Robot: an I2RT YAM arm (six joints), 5 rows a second.
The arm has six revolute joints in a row. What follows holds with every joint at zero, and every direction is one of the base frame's.
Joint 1 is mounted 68 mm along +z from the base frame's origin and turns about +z.
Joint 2 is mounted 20 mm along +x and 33.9 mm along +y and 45.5 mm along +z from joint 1 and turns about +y.
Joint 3 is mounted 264 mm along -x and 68.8 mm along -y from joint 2 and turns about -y.
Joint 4 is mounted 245 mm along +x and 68.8 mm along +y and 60 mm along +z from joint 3 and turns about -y.
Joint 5 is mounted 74 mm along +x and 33.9 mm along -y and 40.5 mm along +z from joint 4 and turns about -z.
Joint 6 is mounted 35.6 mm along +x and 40.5 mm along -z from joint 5 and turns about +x.
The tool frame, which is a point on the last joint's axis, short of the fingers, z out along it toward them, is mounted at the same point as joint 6; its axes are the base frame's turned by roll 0, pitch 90 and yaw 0 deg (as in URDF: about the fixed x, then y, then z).
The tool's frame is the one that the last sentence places.
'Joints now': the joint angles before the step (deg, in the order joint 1, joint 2, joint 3, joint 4, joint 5, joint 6). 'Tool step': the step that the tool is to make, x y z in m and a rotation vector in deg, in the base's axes. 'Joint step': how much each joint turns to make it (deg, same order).
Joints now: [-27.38, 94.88, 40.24, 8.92, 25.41, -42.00]
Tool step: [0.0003, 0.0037, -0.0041, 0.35, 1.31, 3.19]
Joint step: [0.46, 0.31, -0.66, 0.64, -1.69, -2.37]
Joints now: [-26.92, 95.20, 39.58, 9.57, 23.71, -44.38]
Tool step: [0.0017, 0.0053, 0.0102, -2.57, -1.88, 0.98]
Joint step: [1.16, -2.07, -0.56, 1.74, 1.15, -1.02]
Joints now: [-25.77, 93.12, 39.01, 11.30, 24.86, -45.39]
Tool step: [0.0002, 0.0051, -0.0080, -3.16, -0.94, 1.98]
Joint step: [0.98, 1.13, -2.72, 7.24, 0.86, -2.78]
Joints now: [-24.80, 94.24, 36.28, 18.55, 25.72, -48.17]
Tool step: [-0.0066, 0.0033, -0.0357, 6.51, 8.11, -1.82]
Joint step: [-0.01, 5.75, -0.02, -5.78, -0.50, 3.37]
